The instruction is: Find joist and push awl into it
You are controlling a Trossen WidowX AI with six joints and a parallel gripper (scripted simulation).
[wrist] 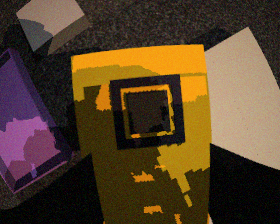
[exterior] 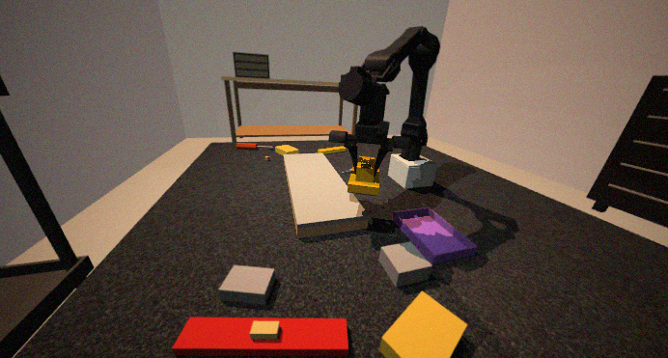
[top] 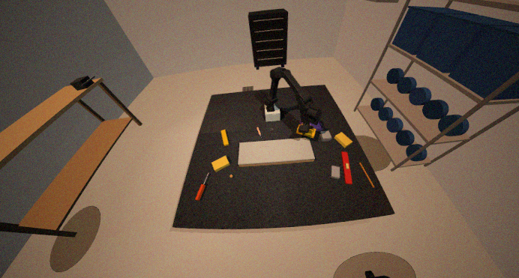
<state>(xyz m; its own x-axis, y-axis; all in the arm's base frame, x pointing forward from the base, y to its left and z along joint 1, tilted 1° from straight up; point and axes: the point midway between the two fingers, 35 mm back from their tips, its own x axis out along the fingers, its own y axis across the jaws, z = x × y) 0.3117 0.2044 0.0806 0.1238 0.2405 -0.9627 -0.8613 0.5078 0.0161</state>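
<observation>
My gripper tip is 30 mm below the square indicator window, 20 mm to the right of it and 10 mm short of it. From my gripper tip the other things lie so: purple tray (150 mm behind, 130 mm below, 100 mm to the left); red level (250 mm ahead, 210 mm to the left, 120 mm below); stud finder (20 mm above, 10 mm to the left).
</observation>
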